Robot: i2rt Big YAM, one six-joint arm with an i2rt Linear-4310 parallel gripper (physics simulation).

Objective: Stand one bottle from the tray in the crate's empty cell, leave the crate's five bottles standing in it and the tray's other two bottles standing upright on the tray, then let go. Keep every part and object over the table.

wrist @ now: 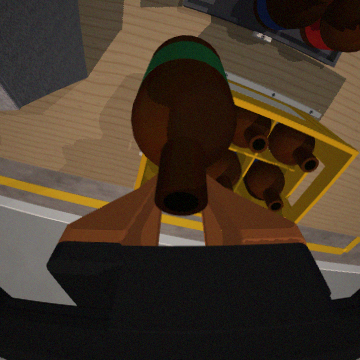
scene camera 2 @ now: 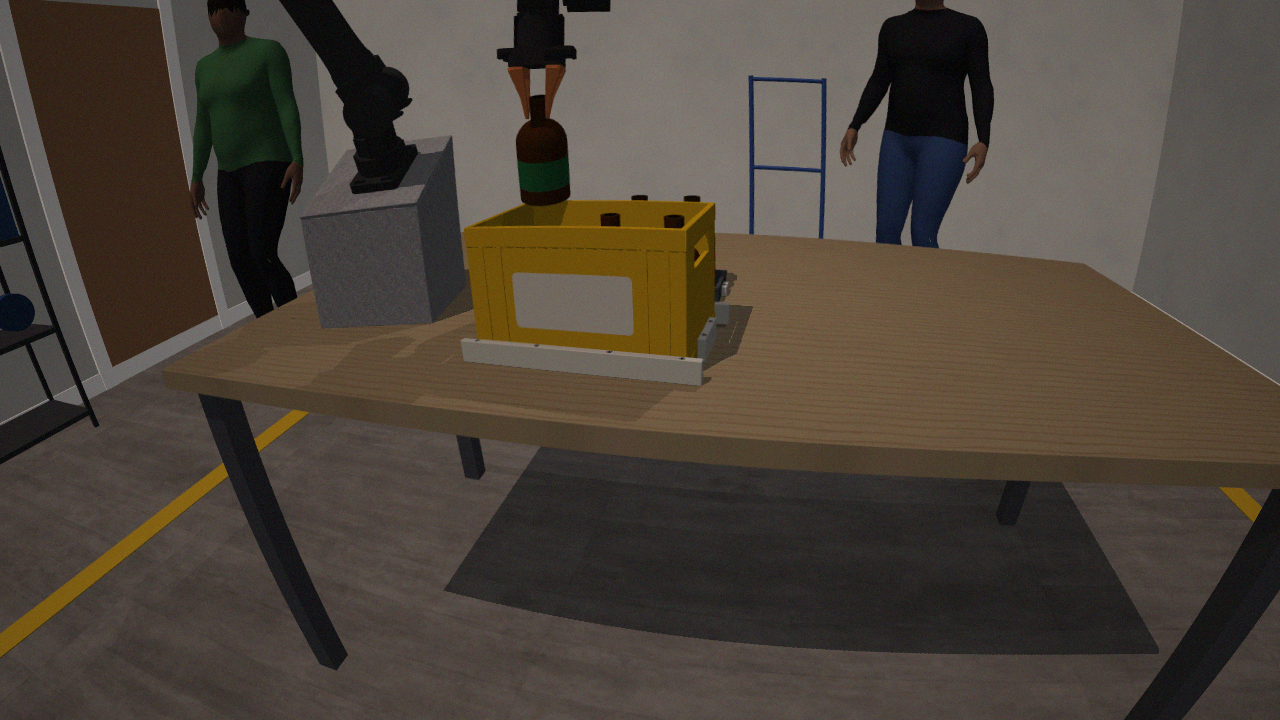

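Seen in the pictures: gripper, fingertip midpoint: (wrist: 181, 181) (scene camera 2: 537, 118); arm's base, origin of the base link: (scene camera 2: 385, 172).
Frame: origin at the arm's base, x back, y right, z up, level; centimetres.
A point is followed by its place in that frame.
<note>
My gripper (scene camera 2: 537, 105) {y 10.4, x -28.6, z 6.1 cm} (wrist: 181, 181) {y 10.4, x -28.6, z 6.1 cm} is shut on the neck of a brown bottle with a green label (scene camera 2: 543, 162) {y 10.7, x -29.2, z -0.2 cm} (wrist: 185, 115) {y 6.1, x -28.6, z 5.9 cm}. The bottle hangs about upright over the left part of the yellow crate (scene camera 2: 581, 240) {y 27.6, x -36.2, z -7.8 cm} (wrist: 327, 187) {y 18.9, x -50.4, z -6.3 cm}, its base near the height of the crate's rim in the scene view. Four bottle necks show in the crate's right part; in the wrist view two are a near bottle (wrist: 265, 180) {y 22.2, x -43.1, z -11.6 cm} and a far bottle (wrist: 292, 142) {y 14.6, x -45.2, z -11.4 cm}. The held bottle hides the crate's left cells, so the empty cell does not show. Two bottles, one blue-labelled (wrist: 287, 11) {y -2.0, x -39.8, z -12.5 cm} and one red-labelled (wrist: 345, 31) {y -1.2, x -47.8, z -12.2 cm}, are on the tray (wrist: 227, 19) {y -1.0, x -34.0, z -21.3 cm}.
White rails (scene camera 2: 581, 360) {y 28.5, x -35.4, z -22.0 cm} run along the crate's base on the wooden table (scene camera 2: 895, 358) {y 25.5, x -75.4, z -23.8 cm}. The grey arm pedestal (scene camera 2: 375, 259) {y 9.4, x -0.8, z -12.8 cm} (wrist: 42, 45) {y 3.0, x -9.1, z -11.8 cm} stands left of the crate. Two people stand behind the table, near a blue frame (scene camera 2: 787, 168).
</note>
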